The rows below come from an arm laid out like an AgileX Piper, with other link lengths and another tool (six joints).
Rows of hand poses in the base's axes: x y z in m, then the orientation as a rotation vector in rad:
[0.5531 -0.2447 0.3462 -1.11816 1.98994 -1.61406]
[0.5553 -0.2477 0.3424 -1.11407 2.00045 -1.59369]
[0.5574 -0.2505 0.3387 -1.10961 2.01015 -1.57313]
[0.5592 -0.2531 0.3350 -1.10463 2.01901 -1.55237]
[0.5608 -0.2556 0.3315 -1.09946 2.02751 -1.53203]
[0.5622 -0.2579 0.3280 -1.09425 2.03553 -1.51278]
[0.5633 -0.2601 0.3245 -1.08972 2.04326 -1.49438]
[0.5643 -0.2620 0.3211 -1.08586 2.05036 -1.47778]
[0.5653 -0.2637 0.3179 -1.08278 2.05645 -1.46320]
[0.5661 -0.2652 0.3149 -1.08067 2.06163 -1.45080]
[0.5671 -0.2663 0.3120 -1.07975 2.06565 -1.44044]
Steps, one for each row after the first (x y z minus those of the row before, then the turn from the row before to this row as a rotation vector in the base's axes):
[0.0022 -0.0030 -0.0038 0.01684 0.00166 0.00048]
[0.0021 -0.0028 -0.0037 0.01694 0.00107 0.00087]
[0.0018 -0.0026 -0.0037 0.01709 0.00036 0.00122]
[0.0016 -0.0025 -0.0035 0.01679 0.00019 0.00113]
[0.0014 -0.0023 -0.0035 0.01597 0.00008 0.00090]
[0.0011 -0.0022 -0.0035 0.01515 0.00051 0.00089]
[0.0010 -0.0019 -0.0034 0.01361 0.00077 0.00074]
[0.0010 -0.0017 -0.0032 0.01185 0.00085 0.00080]
[0.0008 -0.0015 -0.0030 0.00993 0.00109 0.00082]
[0.0010 -0.0011 -0.0029 0.00803 0.00128 0.00114]

